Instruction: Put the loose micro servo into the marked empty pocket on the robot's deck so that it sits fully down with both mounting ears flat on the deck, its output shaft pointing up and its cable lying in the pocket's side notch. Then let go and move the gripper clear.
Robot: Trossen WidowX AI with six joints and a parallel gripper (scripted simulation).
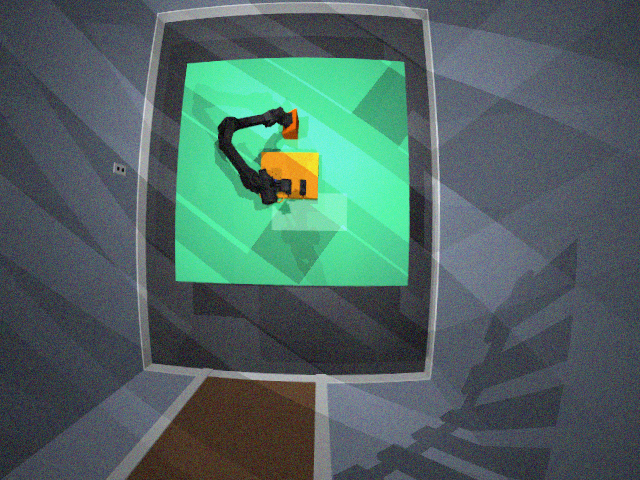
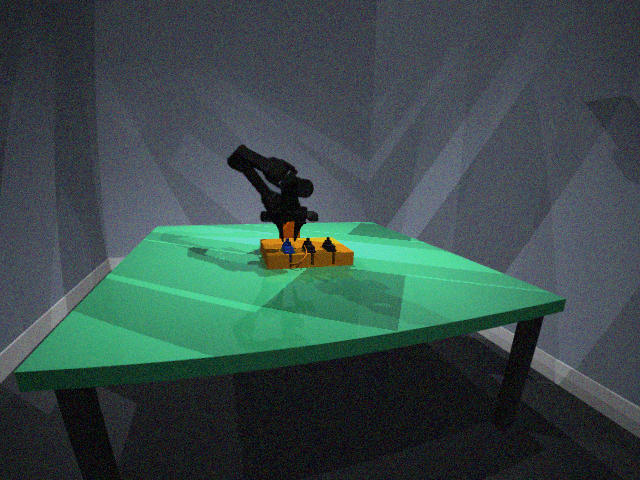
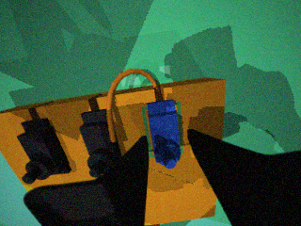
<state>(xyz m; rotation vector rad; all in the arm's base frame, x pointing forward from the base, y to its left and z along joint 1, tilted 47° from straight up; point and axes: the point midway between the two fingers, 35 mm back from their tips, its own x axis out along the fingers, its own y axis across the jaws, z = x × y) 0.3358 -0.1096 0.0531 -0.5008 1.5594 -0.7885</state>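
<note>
Right now my gripper tip is 110 mm past the orange deck, 90 mm to the right of it and 60 mm above it.
</note>
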